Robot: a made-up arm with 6 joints. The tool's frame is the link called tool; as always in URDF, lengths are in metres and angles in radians. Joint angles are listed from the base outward. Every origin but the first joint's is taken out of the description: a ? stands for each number. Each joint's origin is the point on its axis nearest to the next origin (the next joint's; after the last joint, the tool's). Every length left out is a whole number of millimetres.
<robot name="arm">
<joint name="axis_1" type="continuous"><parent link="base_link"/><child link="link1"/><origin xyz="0.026 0.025 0.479" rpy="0 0 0"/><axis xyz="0 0 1"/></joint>
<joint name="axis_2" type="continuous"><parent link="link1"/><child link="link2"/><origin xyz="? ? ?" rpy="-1.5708 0 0"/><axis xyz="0 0 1"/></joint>
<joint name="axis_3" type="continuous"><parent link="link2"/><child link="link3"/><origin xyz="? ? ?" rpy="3.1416 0 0"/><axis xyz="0 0 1"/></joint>
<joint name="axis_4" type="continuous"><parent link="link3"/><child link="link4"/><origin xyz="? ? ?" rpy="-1.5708 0 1.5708"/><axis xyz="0 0 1"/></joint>
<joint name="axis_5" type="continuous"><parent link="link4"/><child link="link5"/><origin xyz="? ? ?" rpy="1.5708 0 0"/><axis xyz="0 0 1"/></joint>
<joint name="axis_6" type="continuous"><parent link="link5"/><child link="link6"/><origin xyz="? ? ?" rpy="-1.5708 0 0"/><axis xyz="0 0 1"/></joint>
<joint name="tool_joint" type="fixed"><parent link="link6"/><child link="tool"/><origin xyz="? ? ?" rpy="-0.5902 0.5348 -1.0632"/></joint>
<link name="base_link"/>
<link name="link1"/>
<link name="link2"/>
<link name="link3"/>
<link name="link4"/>
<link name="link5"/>
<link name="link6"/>
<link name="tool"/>
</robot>
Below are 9 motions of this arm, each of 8 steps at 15 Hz.
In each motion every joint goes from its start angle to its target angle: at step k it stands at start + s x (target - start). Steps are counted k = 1, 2, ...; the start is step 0. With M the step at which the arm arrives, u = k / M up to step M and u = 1 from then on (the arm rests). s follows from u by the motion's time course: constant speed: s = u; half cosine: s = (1 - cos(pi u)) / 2; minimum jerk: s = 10 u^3 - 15 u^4 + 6 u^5.
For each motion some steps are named. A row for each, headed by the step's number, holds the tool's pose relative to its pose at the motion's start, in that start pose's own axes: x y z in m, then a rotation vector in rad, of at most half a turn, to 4 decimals.
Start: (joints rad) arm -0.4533 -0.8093 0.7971 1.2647 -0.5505 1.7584
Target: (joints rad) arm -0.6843 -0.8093 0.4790 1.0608 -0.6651 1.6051
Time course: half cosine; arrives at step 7
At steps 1, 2, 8:
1: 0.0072 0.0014 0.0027 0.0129 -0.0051 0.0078
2: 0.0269 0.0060 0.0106 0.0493 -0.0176 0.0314
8: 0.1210 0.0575 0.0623 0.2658 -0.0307 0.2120

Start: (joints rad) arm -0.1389 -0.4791 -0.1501 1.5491 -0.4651 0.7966
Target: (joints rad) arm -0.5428 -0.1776 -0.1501 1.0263 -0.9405 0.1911
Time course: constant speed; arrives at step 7
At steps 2, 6, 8:
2: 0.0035 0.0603 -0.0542 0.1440 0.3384 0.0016
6: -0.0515 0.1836 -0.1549 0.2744 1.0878 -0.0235
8: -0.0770 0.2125 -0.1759 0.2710 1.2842 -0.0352

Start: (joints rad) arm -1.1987 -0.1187 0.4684 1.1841 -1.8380 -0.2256
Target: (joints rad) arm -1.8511 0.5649 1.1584 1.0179 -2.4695 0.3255
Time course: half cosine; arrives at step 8
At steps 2, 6, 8:
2: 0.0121 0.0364 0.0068 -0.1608 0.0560 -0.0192
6: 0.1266 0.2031 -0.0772 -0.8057 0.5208 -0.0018
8: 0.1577 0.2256 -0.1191 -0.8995 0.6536 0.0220

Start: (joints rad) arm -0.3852 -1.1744 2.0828 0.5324 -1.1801 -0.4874
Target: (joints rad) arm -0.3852 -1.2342 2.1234 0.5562 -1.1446 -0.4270
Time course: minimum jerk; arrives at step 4
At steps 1, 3, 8:
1: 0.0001 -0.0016 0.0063 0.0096 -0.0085 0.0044
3: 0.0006 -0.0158 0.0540 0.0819 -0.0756 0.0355
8: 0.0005 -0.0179 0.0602 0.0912 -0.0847 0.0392

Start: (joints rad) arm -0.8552 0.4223 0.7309 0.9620 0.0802 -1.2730
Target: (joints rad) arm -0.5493 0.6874 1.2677 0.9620 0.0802 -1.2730
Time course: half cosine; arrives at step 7
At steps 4, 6, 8:
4: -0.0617 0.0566 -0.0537 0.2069 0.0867 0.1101
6: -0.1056 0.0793 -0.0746 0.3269 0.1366 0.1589
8: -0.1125 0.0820 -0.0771 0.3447 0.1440 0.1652

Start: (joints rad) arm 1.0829 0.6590 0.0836 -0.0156 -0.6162 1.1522
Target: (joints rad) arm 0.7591 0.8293 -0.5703 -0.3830 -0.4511 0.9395
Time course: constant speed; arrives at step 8
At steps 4, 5, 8:
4: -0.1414 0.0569 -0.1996 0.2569 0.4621 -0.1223
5: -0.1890 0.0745 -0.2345 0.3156 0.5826 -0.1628
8: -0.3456 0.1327 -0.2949 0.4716 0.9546 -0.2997

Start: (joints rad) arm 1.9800 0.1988 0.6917 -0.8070 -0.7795 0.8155
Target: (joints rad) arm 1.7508 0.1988 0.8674 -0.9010 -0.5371 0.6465
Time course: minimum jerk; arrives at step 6
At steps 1, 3, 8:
1: 0.0003 -0.0024 0.0038 0.0063 -0.0129 -0.0125
3: 0.0010 -0.0323 0.0541 0.0938 -0.1852 -0.1640
8: -0.0040 -0.0603 0.1097 0.1977 -0.3758 -0.3010

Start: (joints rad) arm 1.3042 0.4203 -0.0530 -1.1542 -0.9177 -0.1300
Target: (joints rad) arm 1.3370 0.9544 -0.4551 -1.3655 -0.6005 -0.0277
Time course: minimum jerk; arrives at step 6
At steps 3, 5, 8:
3: 0.1275 -0.0952 -0.0656 0.0777 0.0289 -0.3908
5: 0.1767 -0.2111 -0.1201 0.1239 -0.0190 -0.7770
8: 0.1776 -0.2201 -0.1237 0.1258 -0.0255 -0.8072

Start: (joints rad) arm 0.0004 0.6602 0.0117 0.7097 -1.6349 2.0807
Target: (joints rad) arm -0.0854 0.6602 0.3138 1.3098 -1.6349 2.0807
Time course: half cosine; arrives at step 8
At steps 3, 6, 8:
3: -0.0620 -0.0081 0.0252 -0.0629 0.1757 -0.0573
6: -0.1575 -0.0028 0.0789 -0.1327 0.5057 -0.1481
8: -0.1791 0.0019 0.0946 -0.1424 0.5980 -0.1691

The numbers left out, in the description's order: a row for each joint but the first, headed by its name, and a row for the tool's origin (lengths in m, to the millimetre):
axis_2: -0.009 -0.043 0
axis_3: 0.024 -0.433 0
axis_4: 0.371 0.01 0
axis_5: 0.019 -0.214 0
axis_6: 0.016 -0.002 0
tool: -0.023 -0.015 0

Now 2 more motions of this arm.
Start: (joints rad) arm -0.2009 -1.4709 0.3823 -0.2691 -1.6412 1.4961
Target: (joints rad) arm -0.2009 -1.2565 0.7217 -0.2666 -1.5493 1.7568
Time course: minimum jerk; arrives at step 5
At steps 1, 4, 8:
1: 0.0038 -0.0036 0.0019 -0.0134 -0.0157 0.0037
4: 0.0593 -0.0520 0.0240 -0.2341 -0.2416 0.0573
8: 0.0627 -0.0547 0.0251 -0.2496 -0.2554 0.0606

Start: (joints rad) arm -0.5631 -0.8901 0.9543 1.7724 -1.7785 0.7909
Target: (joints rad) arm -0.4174 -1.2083 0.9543 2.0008 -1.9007 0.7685
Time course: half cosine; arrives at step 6
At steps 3, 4, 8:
3: -0.0034 -0.0505 -0.1276 0.0465 0.1900 -0.0705
4: -0.0088 -0.0675 -0.1934 0.0665 0.2920 -0.0986
8: -0.0168 -0.0792 -0.2597 0.0838 0.3981 -0.1218

